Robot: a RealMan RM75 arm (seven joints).
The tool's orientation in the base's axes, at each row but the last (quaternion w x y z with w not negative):
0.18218, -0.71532, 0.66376, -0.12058
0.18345, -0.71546, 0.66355, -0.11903
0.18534, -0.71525, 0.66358, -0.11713
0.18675, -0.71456, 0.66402, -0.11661
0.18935, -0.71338, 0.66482, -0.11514
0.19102, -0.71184, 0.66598, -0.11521
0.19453, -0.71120, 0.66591, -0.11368
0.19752, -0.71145, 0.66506, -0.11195
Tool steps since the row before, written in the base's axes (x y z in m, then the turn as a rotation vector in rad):
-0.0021, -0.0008, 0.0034, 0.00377, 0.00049, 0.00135
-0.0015, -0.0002, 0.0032, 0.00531, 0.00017, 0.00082
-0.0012, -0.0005, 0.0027, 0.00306, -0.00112, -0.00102
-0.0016, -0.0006, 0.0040, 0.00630, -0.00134, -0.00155
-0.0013, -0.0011, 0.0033, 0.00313, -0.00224, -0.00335
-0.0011, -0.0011, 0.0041, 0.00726, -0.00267, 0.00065
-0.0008, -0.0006, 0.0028, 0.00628, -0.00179, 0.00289
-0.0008, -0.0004, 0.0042, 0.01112, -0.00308, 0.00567
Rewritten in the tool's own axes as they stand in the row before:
0.0004, 0.0005, -0.0040, -0.00024, -0.00401, 0.00039
-0.0002, 0.0000, -0.0035, 0.00025, -0.00516, 0.00147
0.0002, 0.0000, -0.0030, 0.00147, -0.00229, 0.00206
0.0001, -0.0002, -0.0043, 0.00203, -0.00499, 0.00386
0.0007, -0.0002, -0.0036, 0.00280, -0.00132, 0.00406
0.0006, -0.0007, -0.0043, 0.00322, -0.00673, 0.00214
0.0003, -0.0005, -0.0029, 0.00204, -0.00684, -0.00018
-0.0001, -0.0011, -0.0042, 0.00347, -0.01235, -0.00080

